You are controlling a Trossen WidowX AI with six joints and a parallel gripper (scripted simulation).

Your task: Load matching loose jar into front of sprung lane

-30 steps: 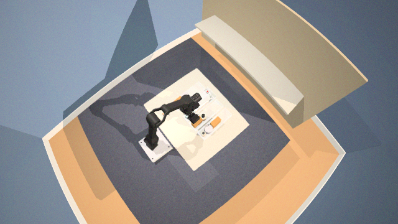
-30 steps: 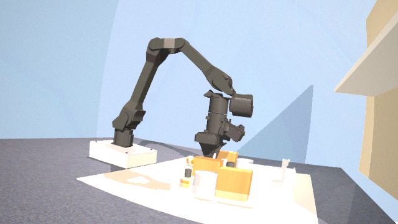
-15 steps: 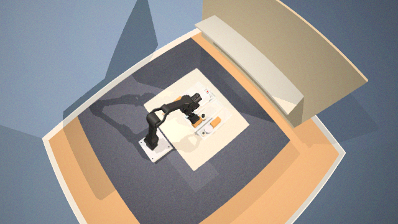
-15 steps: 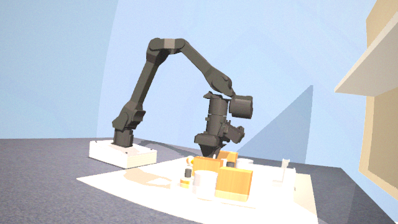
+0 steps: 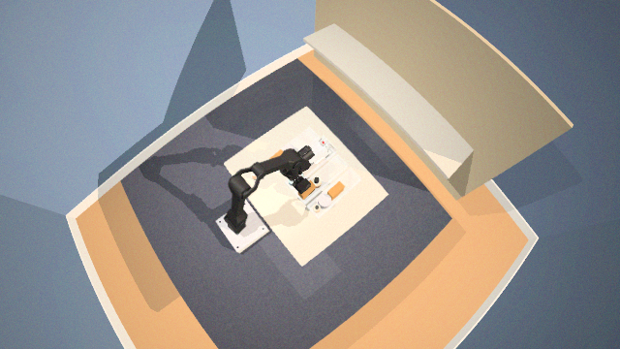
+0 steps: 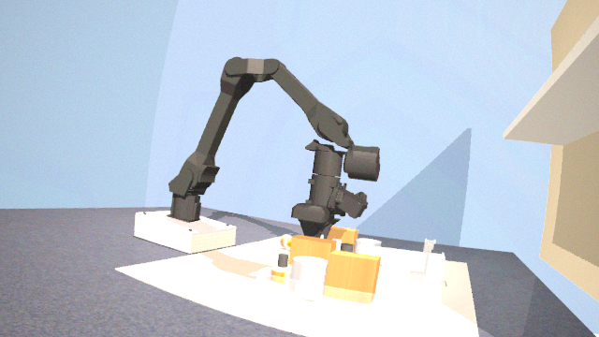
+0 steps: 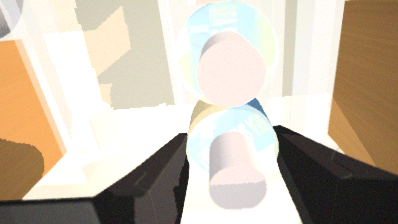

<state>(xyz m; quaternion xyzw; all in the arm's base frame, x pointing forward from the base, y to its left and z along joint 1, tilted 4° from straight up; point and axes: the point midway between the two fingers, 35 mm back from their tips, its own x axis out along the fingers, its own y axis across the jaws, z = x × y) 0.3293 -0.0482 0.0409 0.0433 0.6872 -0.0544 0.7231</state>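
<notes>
The pale lane lies 150 mm ahead of my gripper tip and 20 mm below it. Round my gripper tip: shelf unit: 490 mm ahead, 330 mm above, 120 mm to the right.
</notes>
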